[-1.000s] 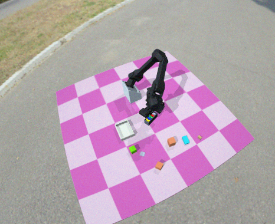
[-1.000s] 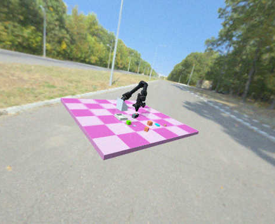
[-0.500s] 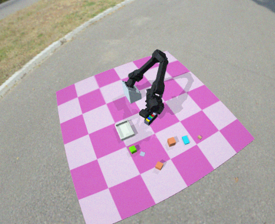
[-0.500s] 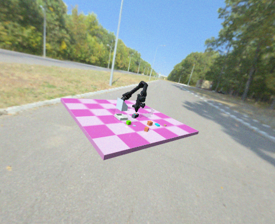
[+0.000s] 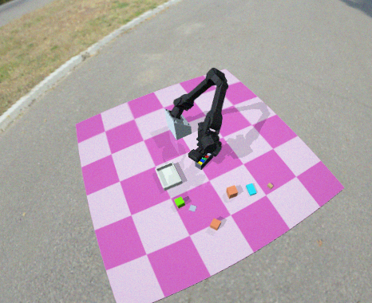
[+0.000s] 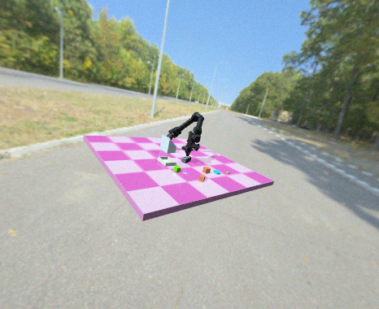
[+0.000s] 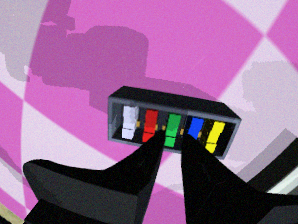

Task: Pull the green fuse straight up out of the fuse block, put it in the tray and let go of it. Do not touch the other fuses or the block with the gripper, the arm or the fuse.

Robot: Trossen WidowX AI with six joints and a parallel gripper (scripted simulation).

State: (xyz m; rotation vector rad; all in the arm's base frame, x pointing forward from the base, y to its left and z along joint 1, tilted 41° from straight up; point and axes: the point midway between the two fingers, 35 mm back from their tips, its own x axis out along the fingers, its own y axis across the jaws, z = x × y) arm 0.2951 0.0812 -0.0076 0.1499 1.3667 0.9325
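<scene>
Right now my gripper tip is 30 mm above the green fuse. The rest, counted from my gripper tip: yellow fuse: 10 mm ahead, 30 mm to the right, 30 mm below; then red fuse: 10 mm behind, 10 mm to the left, 30 mm below; then blue fuse: 10 mm ahead, 20 mm to the right, 30 mm below.
</scene>
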